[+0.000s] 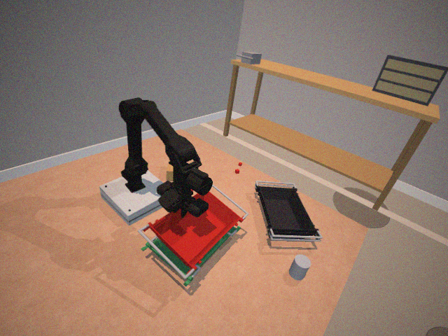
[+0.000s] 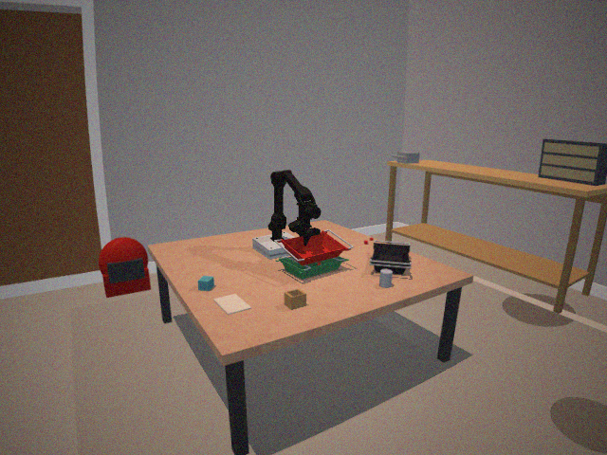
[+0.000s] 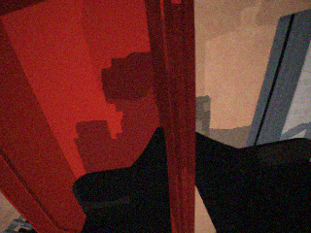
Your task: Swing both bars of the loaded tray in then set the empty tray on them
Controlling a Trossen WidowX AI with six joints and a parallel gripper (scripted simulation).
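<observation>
Right now my gripper tip is 8 cm short of the red tray, 2 cm to the right of it and 1 cm below it. From my gripper tip the other things lie so: grey cylinder 38 cm ahead, 23 cm to the left, 8 cm below; then tan box 35 cm behind, 22 cm to the left, 8 cm below; then teal cube 7 cm ahead, 52 cm to the right, 9 cm below.
</observation>
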